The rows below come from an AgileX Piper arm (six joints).
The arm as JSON. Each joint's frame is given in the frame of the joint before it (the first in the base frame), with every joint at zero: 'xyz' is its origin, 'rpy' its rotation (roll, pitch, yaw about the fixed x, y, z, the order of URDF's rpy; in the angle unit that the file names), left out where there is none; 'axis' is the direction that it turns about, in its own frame. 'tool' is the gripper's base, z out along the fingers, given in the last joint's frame.
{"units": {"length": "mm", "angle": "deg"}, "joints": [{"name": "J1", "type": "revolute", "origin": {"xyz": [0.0, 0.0, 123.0]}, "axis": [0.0, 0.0, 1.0]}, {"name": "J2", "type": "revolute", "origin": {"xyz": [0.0, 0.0, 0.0], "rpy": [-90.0, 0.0, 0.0]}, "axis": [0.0, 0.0, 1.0]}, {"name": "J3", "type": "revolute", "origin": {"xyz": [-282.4, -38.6, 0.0]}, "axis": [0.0, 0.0, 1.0]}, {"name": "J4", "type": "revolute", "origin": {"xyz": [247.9, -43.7, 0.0], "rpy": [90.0, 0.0, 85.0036]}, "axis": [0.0, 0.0, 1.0]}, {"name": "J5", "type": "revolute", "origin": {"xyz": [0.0, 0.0, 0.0], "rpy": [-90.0, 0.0, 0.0]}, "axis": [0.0, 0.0, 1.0]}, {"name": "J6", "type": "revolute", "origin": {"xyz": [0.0, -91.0, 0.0], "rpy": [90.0, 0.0, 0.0]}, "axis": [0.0, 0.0, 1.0]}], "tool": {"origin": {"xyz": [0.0, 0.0, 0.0]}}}
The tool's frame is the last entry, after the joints.
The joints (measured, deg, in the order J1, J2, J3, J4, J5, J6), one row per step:
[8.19 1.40 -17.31 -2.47 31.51 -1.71]
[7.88 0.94 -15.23 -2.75 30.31 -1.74]
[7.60 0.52 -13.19 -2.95 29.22 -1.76]
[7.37 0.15 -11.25 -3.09 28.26 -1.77]
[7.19 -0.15 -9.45 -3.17 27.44 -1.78]
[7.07 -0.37 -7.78 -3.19 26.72 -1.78]
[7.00 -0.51 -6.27 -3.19 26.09 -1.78]
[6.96 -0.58 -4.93 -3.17 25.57 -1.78]
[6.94 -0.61 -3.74 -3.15 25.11 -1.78]
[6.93 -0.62 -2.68 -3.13 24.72 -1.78]
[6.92 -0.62 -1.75 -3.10 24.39 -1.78]
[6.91 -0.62 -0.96 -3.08 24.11 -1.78]
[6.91 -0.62 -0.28 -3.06 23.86 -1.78]
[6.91 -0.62 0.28 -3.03 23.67 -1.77]
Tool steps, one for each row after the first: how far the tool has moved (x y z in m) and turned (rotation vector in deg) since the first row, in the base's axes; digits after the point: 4 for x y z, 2 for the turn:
[0.0025 0.0000 -0.0094 -0.37 0.37 -0.35]
[0.0049 0.0001 -0.0188 -0.66 0.87 -0.64]
[0.0070 0.0001 -0.0279 -0.90 1.46 -0.86]
[0.0089 0.0002 -0.0366 -1.09 2.12 -1.01]
[0.0105 0.0004 -0.0449 -1.21 2.84 -1.09]
[0.0119 0.0006 -0.0525 -1.32 3.58 -1.12]
[0.0131 0.0007 -0.0593 -1.40 4.32 -1.12]
[0.0141 0.0009 -0.0655 -1.48 5.02 -1.11]
[0.0149 0.0010 -0.0710 -1.55 5.68 -1.09]
[0.0155 0.0011 -0.0759 -1.60 6.27 -1.07]
[0.0160 0.0012 -0.0801 -1.65 6.78 -1.06]
[0.0164 0.0013 -0.0836 -1.69 7.21 -1.04]
[0.0166 0.0014 -0.0866 -1.70 7.58 -1.02]

